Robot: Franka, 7 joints.
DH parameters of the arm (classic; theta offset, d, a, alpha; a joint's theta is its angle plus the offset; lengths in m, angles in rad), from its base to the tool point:
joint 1: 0 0.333 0 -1.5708
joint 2: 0 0 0 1.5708
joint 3: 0 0.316 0.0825 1.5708
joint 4: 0 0 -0.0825 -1.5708
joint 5: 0 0.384 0 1.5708
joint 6: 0 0 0.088 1.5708
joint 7: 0 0.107 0 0
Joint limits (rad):
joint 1: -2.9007..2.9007
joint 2: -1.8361..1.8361
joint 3: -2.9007..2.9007
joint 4: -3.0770..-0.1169
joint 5: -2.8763..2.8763
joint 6: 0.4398..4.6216
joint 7: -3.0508..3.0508
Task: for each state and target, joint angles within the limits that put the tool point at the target. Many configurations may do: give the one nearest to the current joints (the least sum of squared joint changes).
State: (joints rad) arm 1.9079 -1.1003 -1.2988 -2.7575 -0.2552 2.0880 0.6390
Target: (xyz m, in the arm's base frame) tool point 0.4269 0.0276 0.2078
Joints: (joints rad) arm 1.6547 -1.0345 -1.7979 -2.4572 -0.3091 2.1475 0.6390
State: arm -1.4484 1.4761 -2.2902 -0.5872 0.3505 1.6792 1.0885
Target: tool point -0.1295 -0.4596 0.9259
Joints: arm -1.3026 1.1307 -2.6079 -0.8075 0.2580 1.5363 1.0885
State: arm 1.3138 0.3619 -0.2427 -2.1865 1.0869 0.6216 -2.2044
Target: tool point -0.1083 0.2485 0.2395
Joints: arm 1.5568 0.4338 0.0028 -2.6168 0.9796 0.6186 -2.2044
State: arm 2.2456 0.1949 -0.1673 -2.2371 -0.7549 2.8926 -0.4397
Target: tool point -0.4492 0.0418 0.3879
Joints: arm 2.6888 -0.2491 0.2353 -2.6130 -0.8603 3.0157 -0.4397
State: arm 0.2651 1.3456 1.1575 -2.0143 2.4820 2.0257 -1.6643
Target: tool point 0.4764 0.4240 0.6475
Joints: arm -0.3603 1.2077 1.8016 -1.7156 2.4287 1.8071 -1.6643
